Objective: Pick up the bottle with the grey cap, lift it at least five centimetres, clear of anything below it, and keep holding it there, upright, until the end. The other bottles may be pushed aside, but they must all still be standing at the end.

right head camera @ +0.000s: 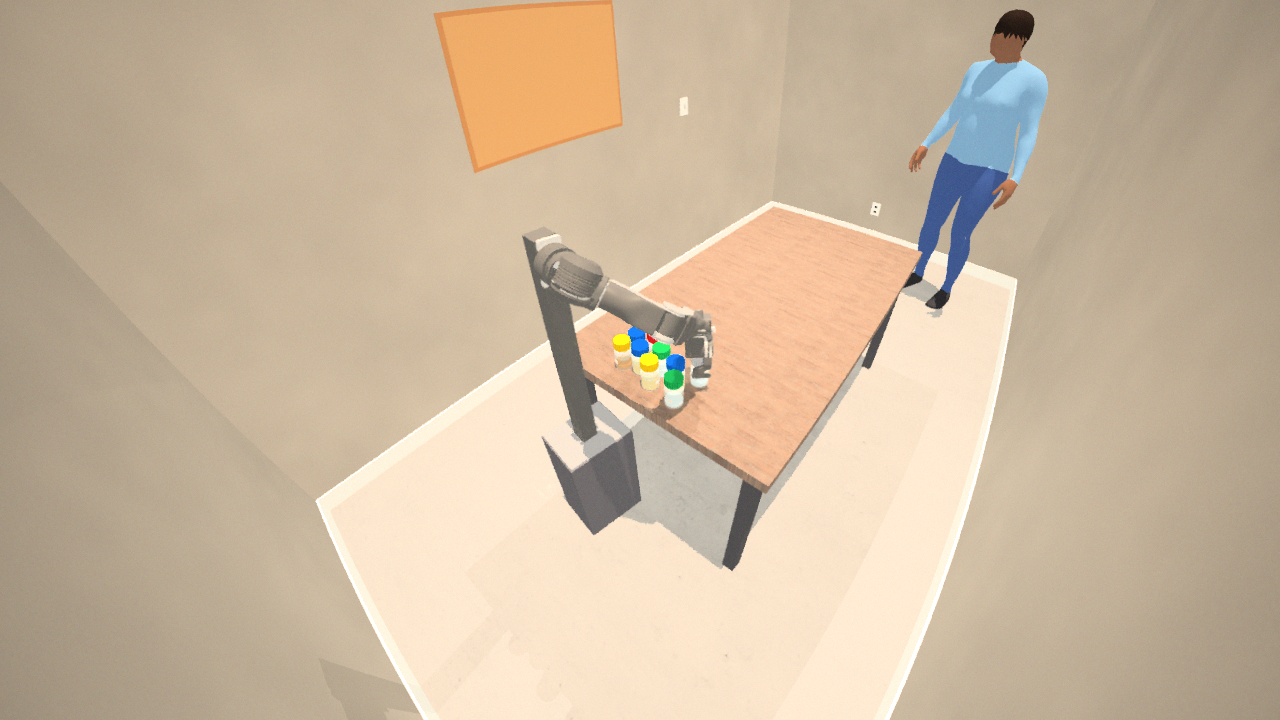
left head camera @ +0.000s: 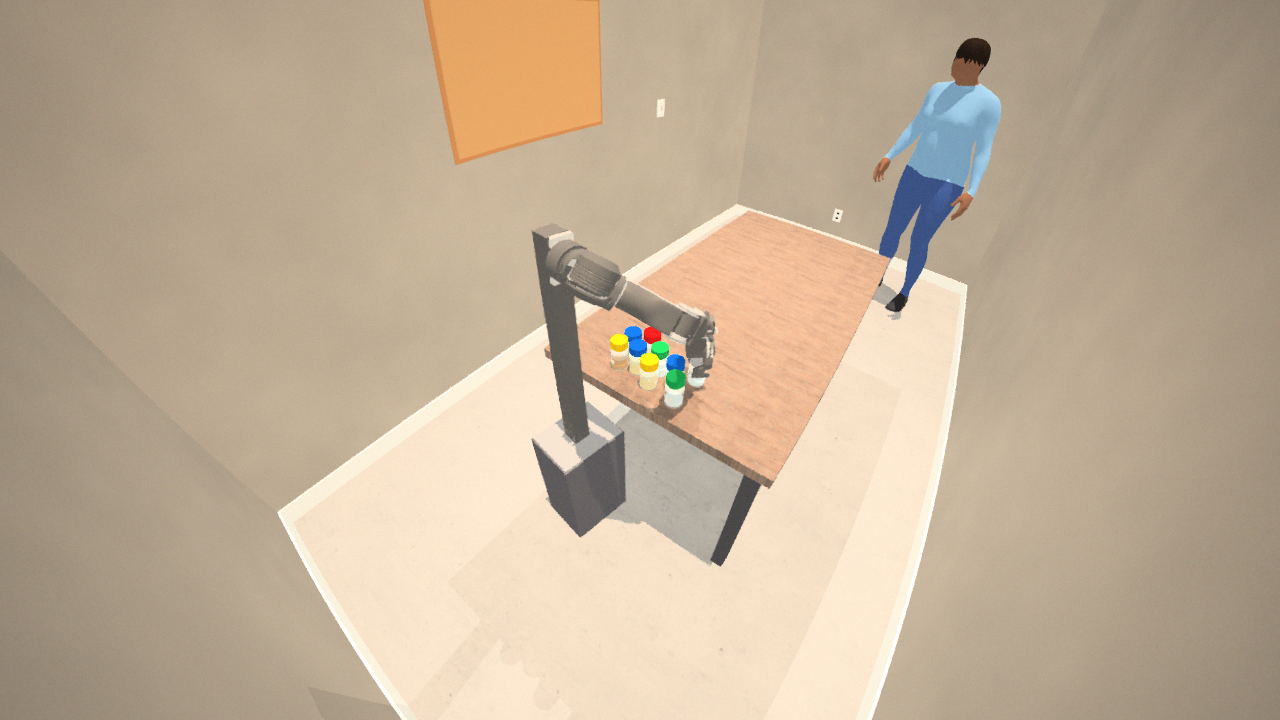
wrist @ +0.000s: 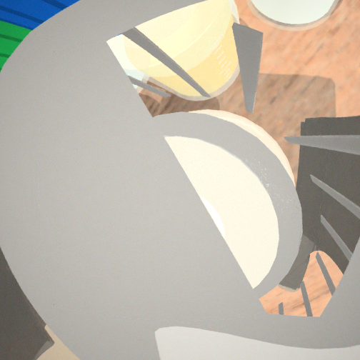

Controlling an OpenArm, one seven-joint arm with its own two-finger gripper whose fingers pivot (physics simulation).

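Observation:
The bottle with the grey cap shows in part between my fingers in the left head view (left head camera: 697, 380) and right head view (right head camera: 699, 380). It looks upright, its base at or very near the table. In the wrist view its cap (wrist: 289, 205) is so close that it fills much of the picture. My gripper (left head camera: 699, 367) (right head camera: 701, 365) points down and is shut on this bottle, a dark finger showing to the right of the cap in the wrist view. Most of the bottle is hidden. A blue-capped bottle (left head camera: 675, 364) (right head camera: 675, 364) and a green-capped bottle (left head camera: 674, 389) (right head camera: 674, 389) stand close beside it.
More bottles stand behind: yellow-capped ones (left head camera: 648, 371) (left head camera: 619, 351), a green-capped one (left head camera: 659, 351), a blue-capped one (left head camera: 637, 349) and a red-capped one (left head camera: 652, 334). The wooden table's (left head camera: 760, 429) near edge runs close to them. A person (left head camera: 948, 134) stands beyond the far end.

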